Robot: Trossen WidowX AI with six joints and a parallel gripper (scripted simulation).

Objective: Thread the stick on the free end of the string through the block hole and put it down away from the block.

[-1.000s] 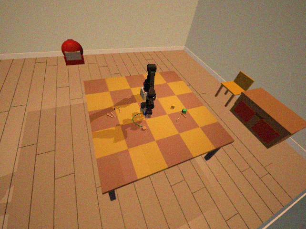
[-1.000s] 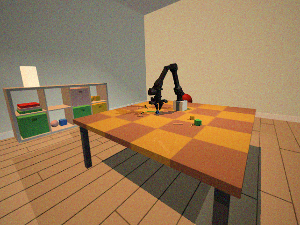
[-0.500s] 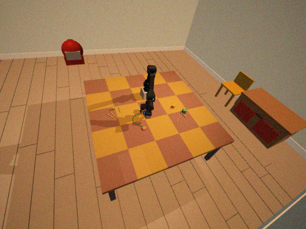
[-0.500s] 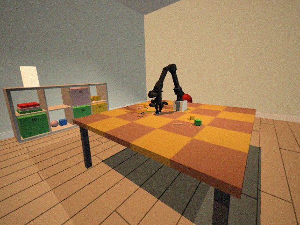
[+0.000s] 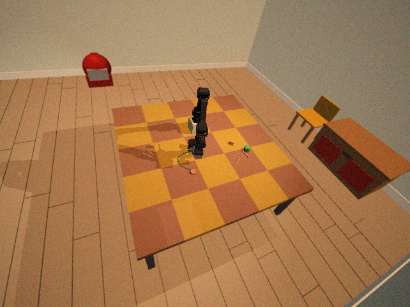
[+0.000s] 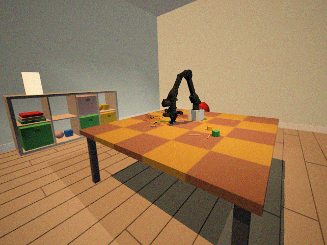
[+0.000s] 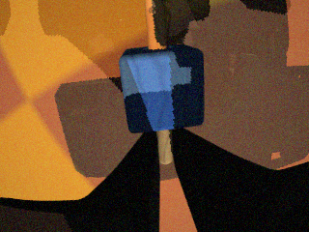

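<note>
Right now the blue cube is 1 cm behind my gripper tip and 3 cm to the right of it. Also, from my gripper tip: round wooden button: 17 cm ahead, 8 cm to the right; thin wooden stick: 1 cm behind, 4 cm to the right; yellow cube: 5 cm behind, 33 cm to the left.
</note>
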